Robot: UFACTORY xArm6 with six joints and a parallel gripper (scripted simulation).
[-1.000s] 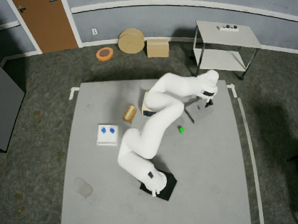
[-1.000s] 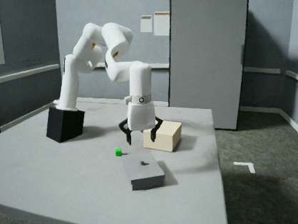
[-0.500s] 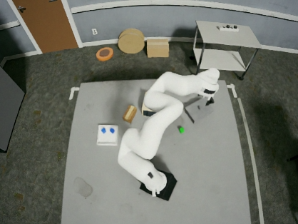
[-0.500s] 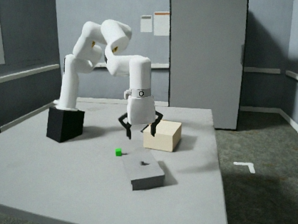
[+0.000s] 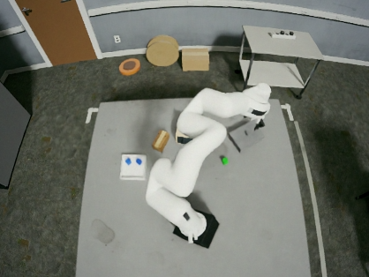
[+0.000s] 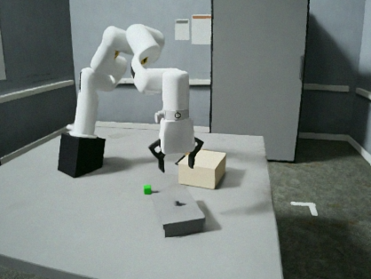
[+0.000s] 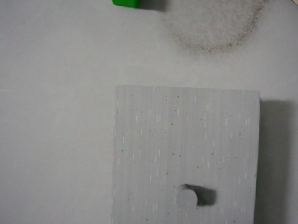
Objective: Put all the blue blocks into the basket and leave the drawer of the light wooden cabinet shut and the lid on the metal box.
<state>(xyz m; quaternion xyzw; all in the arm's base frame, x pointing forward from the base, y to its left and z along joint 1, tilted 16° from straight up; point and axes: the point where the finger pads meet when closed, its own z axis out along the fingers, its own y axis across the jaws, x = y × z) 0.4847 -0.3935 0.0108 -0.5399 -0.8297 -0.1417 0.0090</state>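
Now: hand 51 cm to the right of the brown box, 15 cm above it and 3 cm short of it. From my hand the other things lie so: lid: 14 cm below; then metal box: 16 cm below; then green block: 17 cm below, 15 cm to the left, 14 cm behind.
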